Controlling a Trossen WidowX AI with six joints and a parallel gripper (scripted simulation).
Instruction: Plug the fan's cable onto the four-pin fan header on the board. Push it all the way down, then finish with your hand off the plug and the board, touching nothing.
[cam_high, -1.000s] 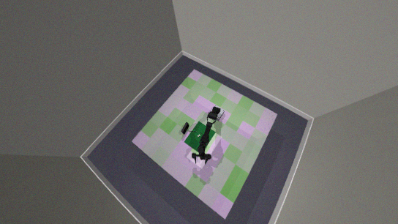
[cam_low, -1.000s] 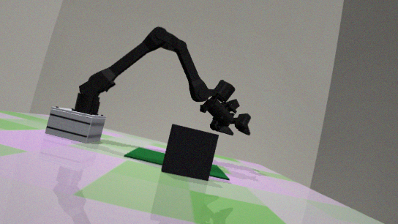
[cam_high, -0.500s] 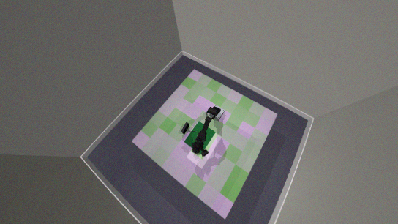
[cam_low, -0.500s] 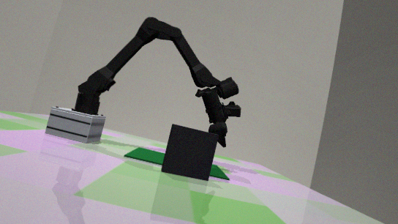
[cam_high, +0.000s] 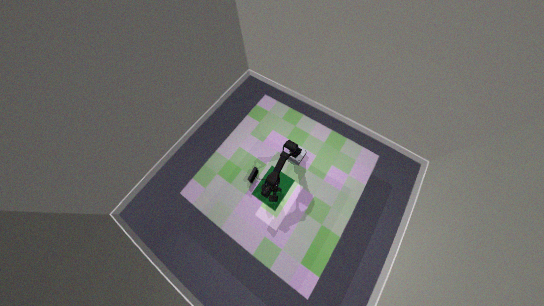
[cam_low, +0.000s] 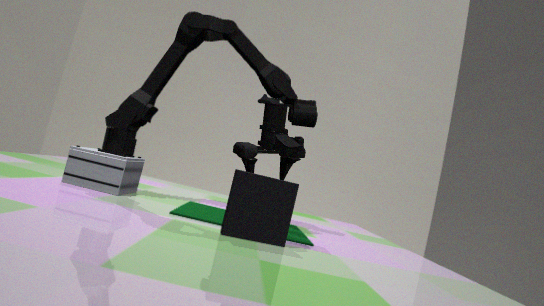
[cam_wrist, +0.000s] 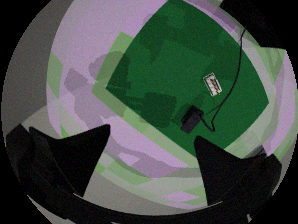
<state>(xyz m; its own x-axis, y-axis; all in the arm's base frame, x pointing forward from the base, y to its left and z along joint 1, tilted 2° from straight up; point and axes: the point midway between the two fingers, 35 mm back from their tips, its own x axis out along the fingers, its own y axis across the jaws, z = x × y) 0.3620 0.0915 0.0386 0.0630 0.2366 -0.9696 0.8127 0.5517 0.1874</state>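
The fan plug is 50 mm behind my gripper tip, 10 mm to the right of it and 80 mm below it. Round my gripper tip: green board (30 mm behind, 60 mm to the right, 120 mm below); then black fan (10 mm ahead, 240 mm to the right, 50 mm below).
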